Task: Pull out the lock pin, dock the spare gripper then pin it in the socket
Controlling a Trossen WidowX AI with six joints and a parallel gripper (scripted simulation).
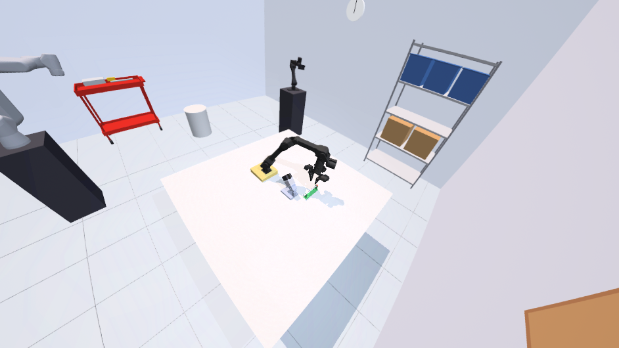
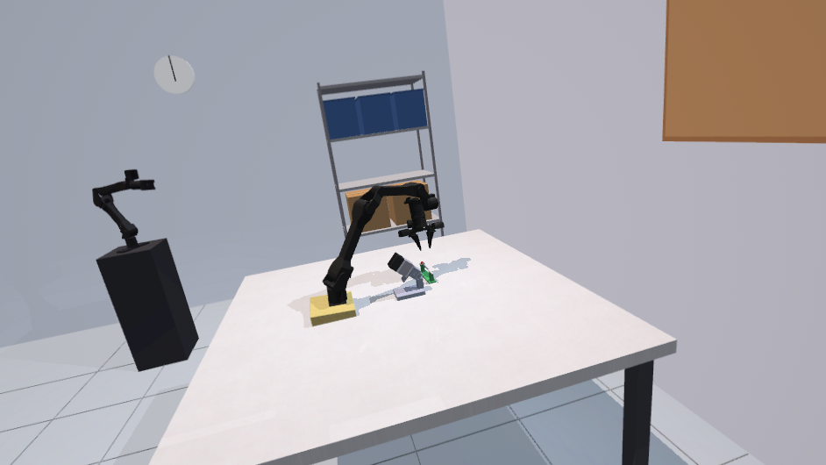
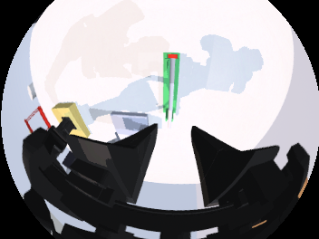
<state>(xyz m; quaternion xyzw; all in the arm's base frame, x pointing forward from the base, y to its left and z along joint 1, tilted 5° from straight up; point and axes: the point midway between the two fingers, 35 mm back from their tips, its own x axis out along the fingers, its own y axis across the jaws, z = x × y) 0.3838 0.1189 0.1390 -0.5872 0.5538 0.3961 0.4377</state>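
Now: the green cradle 10 cm below my gripper tip and 1 cm to the left of it. The rest, counted from my gripper tip: grey mount 11 cm to the right, 10 cm behind, 7 cm below; then spare gripper 12 cm behind, 11 cm to the right, 1 cm below.
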